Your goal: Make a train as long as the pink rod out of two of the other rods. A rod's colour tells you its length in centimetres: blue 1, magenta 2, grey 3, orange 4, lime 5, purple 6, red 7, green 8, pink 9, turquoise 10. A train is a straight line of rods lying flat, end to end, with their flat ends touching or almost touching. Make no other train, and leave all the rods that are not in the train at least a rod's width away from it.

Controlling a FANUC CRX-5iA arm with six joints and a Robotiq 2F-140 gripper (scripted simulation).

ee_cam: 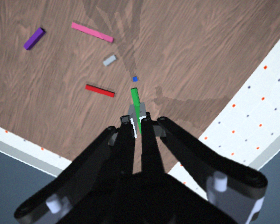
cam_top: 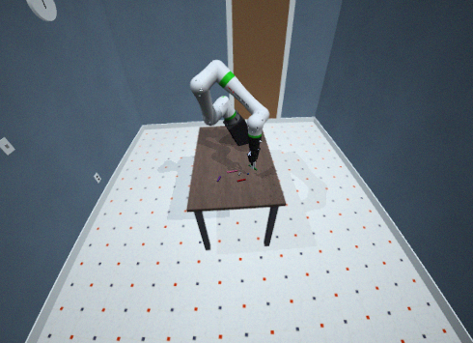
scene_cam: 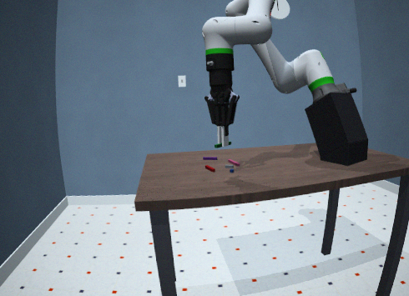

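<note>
My hand is 30 mm past the small blue rod, 30 mm to the left of it and 130 mm above it. From my hand the other things lie so: red rod (40 mm ahead, 90 mm to the right, 130 mm below); then green rod (30 mm below); then grey rod (30 mm behind, 100 mm to the right, 130 mm below).
</note>
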